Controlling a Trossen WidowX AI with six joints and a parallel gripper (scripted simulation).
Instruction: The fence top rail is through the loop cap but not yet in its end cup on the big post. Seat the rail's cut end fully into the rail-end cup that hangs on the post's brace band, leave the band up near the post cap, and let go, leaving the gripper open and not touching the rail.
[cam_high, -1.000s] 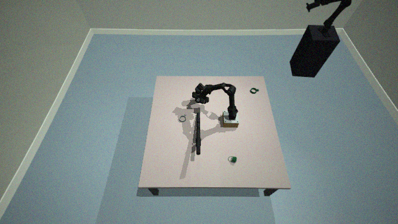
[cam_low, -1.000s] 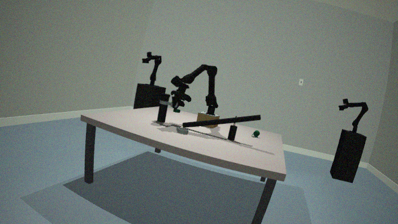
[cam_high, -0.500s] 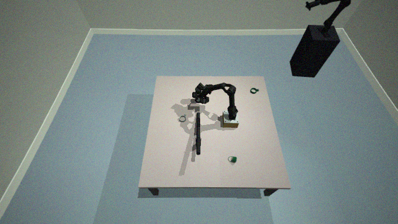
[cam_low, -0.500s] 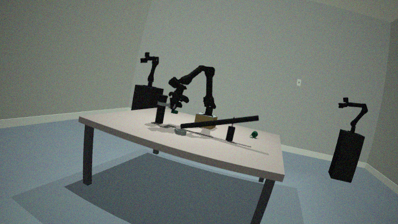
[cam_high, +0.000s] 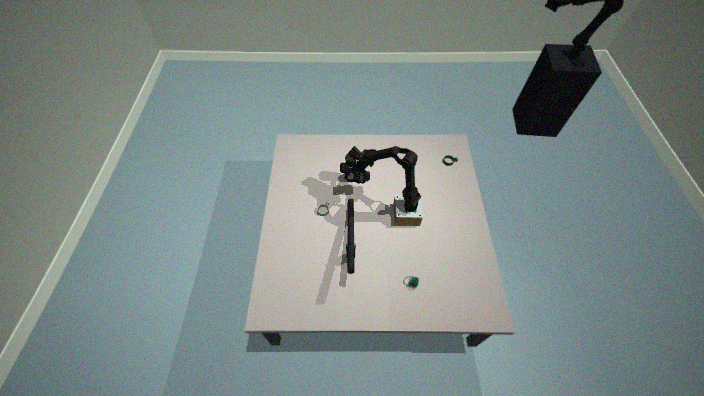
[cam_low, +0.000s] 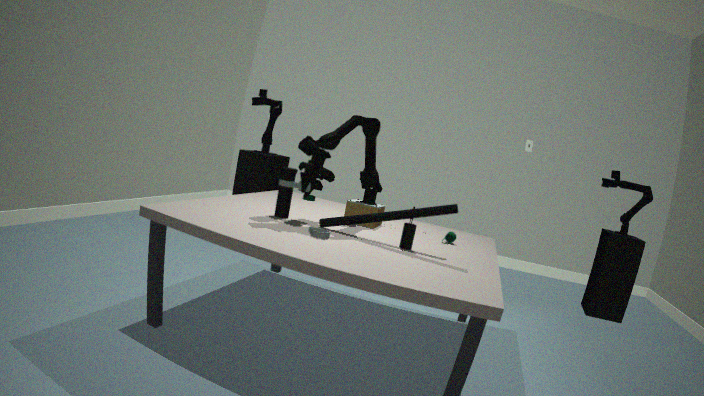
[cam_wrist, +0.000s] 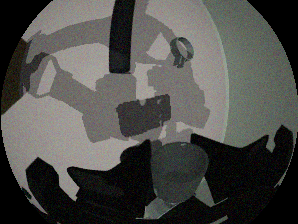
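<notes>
My gripper tip is now 10 mm past the rail-end cup, 30 mm to the left of it and 30 mm below it. The rest, counted from my gripper tip: line post: 70 mm behind, 430 mm to the left, 10 mm below; then green part: 390 mm behind, 540 mm to the left, 100 mm below.
</notes>
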